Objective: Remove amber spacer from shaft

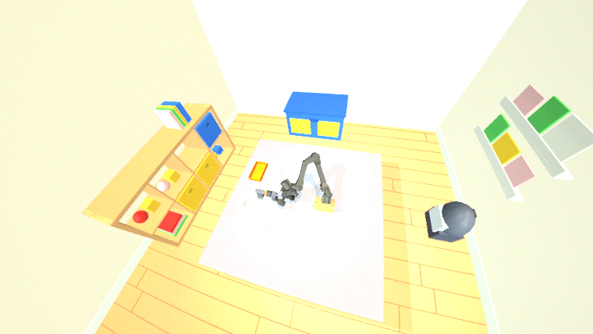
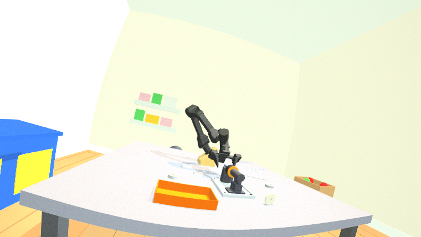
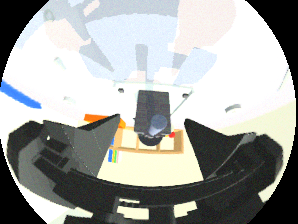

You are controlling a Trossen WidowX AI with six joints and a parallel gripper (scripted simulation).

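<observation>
Right now my gripper tip is 10 cm short of the amber spacer, 1 cm to the left of it and 1 cm below it. Round my gripper tip: orange tray 27 cm ahead, 26 cm to the right, 6 cm below; then grey shaft fixture 13 cm ahead, 1 cm to the right, 2 cm below.
</observation>
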